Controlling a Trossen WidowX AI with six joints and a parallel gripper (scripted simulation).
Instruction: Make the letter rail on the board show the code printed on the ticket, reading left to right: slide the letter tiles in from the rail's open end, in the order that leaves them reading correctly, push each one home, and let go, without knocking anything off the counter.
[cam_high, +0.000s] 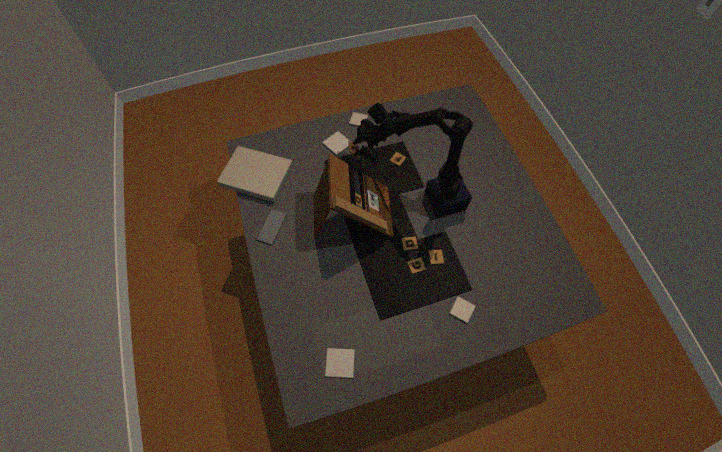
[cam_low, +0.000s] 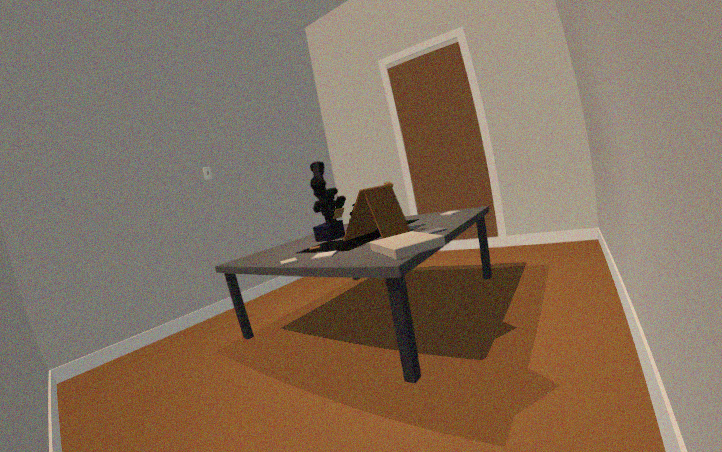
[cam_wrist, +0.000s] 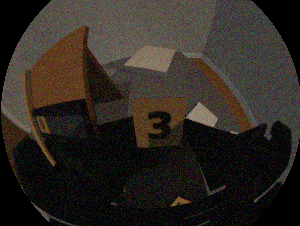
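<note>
Now: gripper tip 10 mm past the white ticket, 210 mm to the right of it and 80 mm above it. Round my gripper tip: black mat: 110 mm behind, 280 mm to the left, 170 mm below; letter tile: 220 mm behind, 10 mm to the right, 170 mm below; flat white box: 420 mm ahead, 140 mm to the right, 150 mm below.
</note>
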